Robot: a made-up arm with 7 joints.
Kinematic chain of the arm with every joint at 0, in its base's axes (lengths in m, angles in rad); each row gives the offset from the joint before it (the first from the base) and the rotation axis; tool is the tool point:
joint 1: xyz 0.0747 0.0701 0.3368 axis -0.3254 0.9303 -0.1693
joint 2: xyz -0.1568 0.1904 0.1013 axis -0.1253 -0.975 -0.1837
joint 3: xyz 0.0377 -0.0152 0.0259 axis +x
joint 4: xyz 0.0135 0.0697 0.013 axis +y
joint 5: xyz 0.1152 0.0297 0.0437 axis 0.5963 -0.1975 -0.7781
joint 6: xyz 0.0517 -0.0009 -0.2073 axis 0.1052 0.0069 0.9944
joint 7: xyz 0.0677 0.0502 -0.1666 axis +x
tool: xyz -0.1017 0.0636 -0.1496
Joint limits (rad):
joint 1: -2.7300..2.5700
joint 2: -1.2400..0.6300
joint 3: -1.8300..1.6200
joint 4: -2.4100..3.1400
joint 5: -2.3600..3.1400
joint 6: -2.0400..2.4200
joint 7: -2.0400..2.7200
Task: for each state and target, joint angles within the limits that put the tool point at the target. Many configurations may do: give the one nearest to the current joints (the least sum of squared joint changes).
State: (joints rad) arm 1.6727 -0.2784 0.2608 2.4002 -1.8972 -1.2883 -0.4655
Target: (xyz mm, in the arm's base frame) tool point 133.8 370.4 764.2
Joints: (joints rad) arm 2.0600 -0.1617 0.5429 2.1296 -1.9026 -1.2875 -0.7002
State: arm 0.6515 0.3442 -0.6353 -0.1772 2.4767 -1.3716 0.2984
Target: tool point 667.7 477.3 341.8
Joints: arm 0.6448 0.2270 -0.8599 -0.7927 2.3428 -1.3022 0.1324
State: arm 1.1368 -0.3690 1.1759 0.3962 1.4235 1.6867 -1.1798
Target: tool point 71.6 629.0 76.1
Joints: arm 0.9117 -0.3294 0.9151 0.4669 1.2788 1.5081 -1.9219
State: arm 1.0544 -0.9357 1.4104 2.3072 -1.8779 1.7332 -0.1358
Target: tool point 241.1 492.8 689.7
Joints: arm 1.8345 -1.0961 1.4814 2.2557 -1.5493 1.6117 0.1648
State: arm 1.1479 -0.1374 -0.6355 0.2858 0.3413 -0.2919 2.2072
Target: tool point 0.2 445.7 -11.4
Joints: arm 1.0972 -0.2473 -0.1662 0.0539 0.5823 -0.2469 1.7506
